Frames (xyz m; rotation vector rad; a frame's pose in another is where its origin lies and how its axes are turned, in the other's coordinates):
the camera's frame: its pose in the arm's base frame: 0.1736 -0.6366 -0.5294 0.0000 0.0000 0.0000
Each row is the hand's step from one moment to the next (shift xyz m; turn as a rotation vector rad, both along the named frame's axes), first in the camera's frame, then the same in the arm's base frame.
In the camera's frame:
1: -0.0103 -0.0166 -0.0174 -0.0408 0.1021 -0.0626
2: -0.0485 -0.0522 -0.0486 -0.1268 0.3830 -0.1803
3: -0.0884 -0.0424 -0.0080 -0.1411 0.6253 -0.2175
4: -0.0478 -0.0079 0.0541 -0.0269 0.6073 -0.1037
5: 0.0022 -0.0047 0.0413 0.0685 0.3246 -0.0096
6: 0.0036 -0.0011 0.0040 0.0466 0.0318 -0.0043
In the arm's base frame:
1: -0.0103 -0.0166 -0.0174 -0.0408 0.1021 -0.0626
2: -0.0485 -0.0522 -0.0486 -0.1268 0.3830 -0.1803
3: -0.0884 -0.0424 -0.0080 -0.1411 0.6253 -0.2175
4: -0.0478 -0.0079 0.0541 -0.0269 0.6073 -0.1037
5: 0.0022 -0.0047 0.0413 0.0685 0.3246 -0.0096
6: 0.0036 -0.0011 0.0040 0.0466 0.0318 -0.0043

